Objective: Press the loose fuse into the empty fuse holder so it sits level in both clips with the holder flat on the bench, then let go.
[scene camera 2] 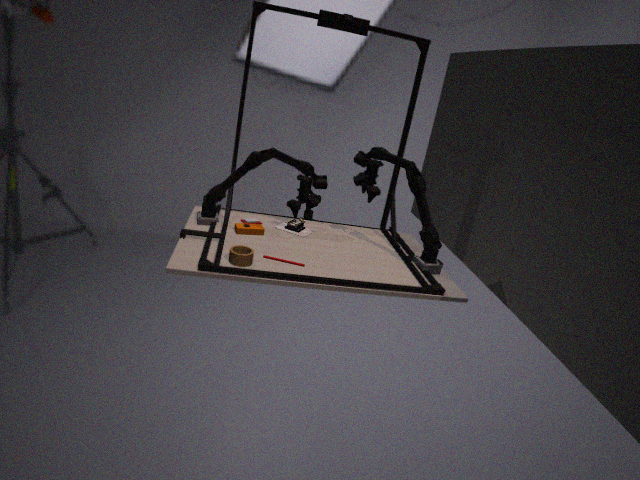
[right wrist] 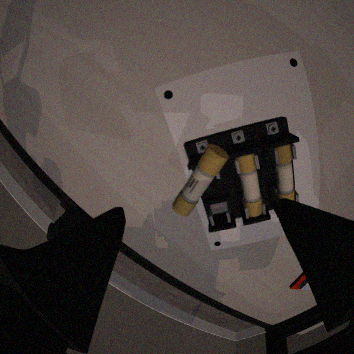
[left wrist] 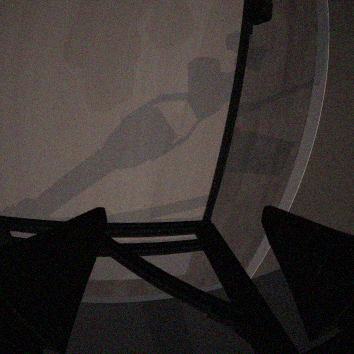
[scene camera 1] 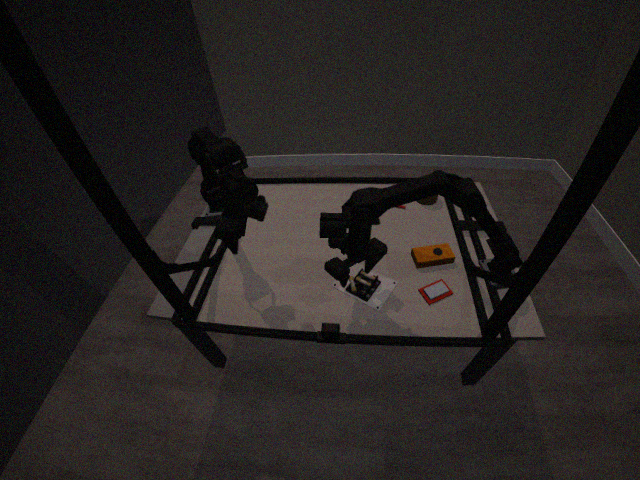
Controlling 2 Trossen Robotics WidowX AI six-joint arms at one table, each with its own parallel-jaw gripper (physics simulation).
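Seen in the pictures: left gripper, fingertip midpoint: (scene camera 2: pixel 365 198) (left wrist: pixel 186 215) (scene camera 1: pixel 239 244); right gripper, fingertip midpoint: (scene camera 2: pixel 301 216) (right wrist: pixel 203 211) (scene camera 1: pixel 355 279); left arm's base, origin of the base link: (scene camera 2: pixel 428 260) (scene camera 1: pixel 218 207); right arm's base, origin of the base link: (scene camera 2: pixel 208 215) (scene camera 1: pixel 499 270).
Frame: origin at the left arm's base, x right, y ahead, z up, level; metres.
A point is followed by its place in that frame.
The loose fuse (scene camera 1: pixel 352 284) {x 0.438, y 0.498, z -0.001 m} (right wrist: pixel 200 181) {x 0.429, y 0.498, z 0.001 m}, white with yellow end caps, leans askew over the left slot of the black holder (right wrist: pixel 256 134) {x 0.388, y 0.519, z -0.036 m}. Its upper end lies over that slot's upper clip; its lower end juts out past the holder's left side. The slot's lower clip is bare. Two other fuses (right wrist: pixel 251 185) {x 0.417, y 0.533, z -0.016 m} (right wrist: pixel 285 175) {x 0.396, y 0.549, z -0.016 m} sit in the neighbouring slots. The holder stands on a white plate (scene camera 1: pixel 381 299) {x 0.471, y 0.582, z -0.046 m} (right wrist: pixel 260 90) {x 0.357, y 0.504, z -0.046 m}. My right gripper (right wrist: pixel 203 211) {x 0.436, y 0.506, z 0.018 m} (scene camera 2: pixel 302 217) {x 0.436, y 0.506, z 0.018 m} is open above the holder, empty. My left gripper (left wrist: pixel 186 215) {x 0.391, y 0.197, z 0.158 m} is open and empty, raised at the table's left in scene camera 1.
An orange block (scene camera 1: pixel 426 260) {x 0.361, y 0.747, z -0.018 m} (scene camera 2: pixel 248 231) {x 0.298, y 0.790, z -0.032 m} and a red-edged card (scene camera 1: pixel 436 290) {x 0.468, y 0.751, z -0.034 m} lie right of the plate in scene camera 1. A brown ring (scene camera 2: pixel 240 261) {x -0.041, y 0.866, z -0.025 m} and a red rod (scene camera 2: pixel 283 260) {x 0.022, y 0.679, z -0.042 m} lie near the front edge in scene camera 2. A black frame (scene camera 1: pixel 408 340) {x 0.608, y 0.634, z -0.054 m} borders the table.
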